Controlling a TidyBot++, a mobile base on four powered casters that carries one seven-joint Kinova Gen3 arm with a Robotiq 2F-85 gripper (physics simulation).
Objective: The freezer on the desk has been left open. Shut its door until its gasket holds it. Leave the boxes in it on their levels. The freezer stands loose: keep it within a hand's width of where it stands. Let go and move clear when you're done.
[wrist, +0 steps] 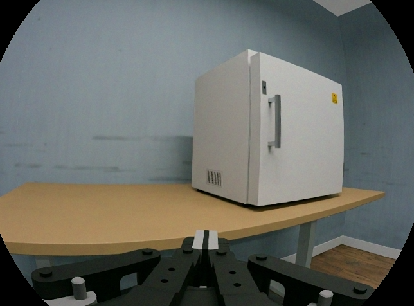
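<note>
The white freezer (222, 125) stands upright on the desk (110, 210), right of the middle of the wrist view. Its door (305, 135) lies against the front of the body, with a thin, even seam along the left edge. A grey vertical bar handle (278, 121) is on the door near that edge. The boxes inside are hidden behind the door. My gripper (206, 243) is shut and empty. It is in front of the desk's near edge, apart from the door and handle.
A blue-grey wall (100, 90) is behind the desk. A grey desk leg (305, 242) stands below the right part, with wooden floor (340, 265) beyond it. The freezer's right side is near the desk's right end.
</note>
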